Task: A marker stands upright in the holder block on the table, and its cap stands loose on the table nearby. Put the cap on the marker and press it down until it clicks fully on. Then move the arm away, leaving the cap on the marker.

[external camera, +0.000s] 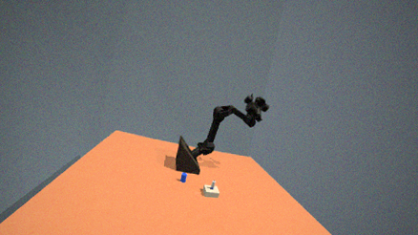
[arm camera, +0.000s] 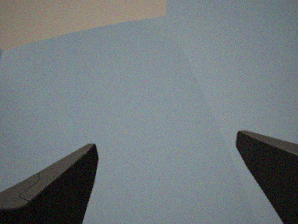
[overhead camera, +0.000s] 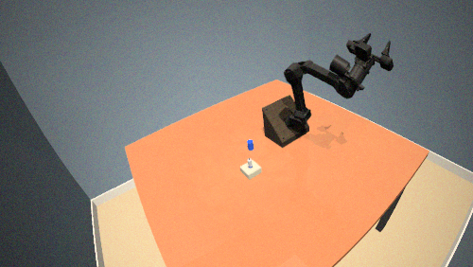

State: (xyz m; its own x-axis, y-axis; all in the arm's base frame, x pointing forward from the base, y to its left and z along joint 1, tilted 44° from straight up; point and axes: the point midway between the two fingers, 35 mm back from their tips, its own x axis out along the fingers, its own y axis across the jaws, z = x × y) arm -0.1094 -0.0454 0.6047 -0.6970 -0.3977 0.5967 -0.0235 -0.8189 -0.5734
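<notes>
Right now my gripper tip is 36 cm short of the blue cap, 46 cm to the left of it and 55 cm above it.
</notes>
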